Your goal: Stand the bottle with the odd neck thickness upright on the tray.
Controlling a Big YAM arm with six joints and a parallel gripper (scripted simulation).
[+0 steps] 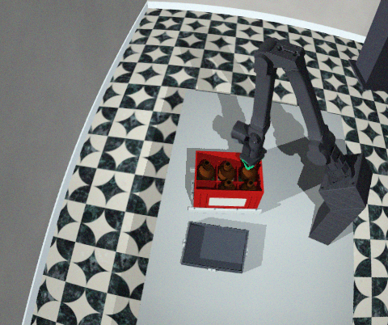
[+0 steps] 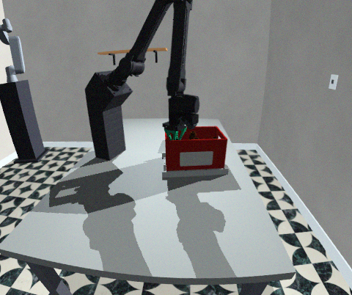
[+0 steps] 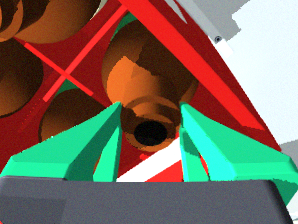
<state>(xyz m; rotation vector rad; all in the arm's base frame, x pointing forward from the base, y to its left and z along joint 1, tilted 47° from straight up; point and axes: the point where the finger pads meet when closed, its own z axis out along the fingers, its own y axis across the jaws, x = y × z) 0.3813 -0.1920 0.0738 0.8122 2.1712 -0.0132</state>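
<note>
My hand is 90 mm short of the glass bottle and 60 mm above it. From my hand the other things lie so: crate (90 mm ahead, 40 mm to the left, 70 mm below); then dark grey tray (150 mm ahead, 310 mm to the left, 140 mm below).
</note>
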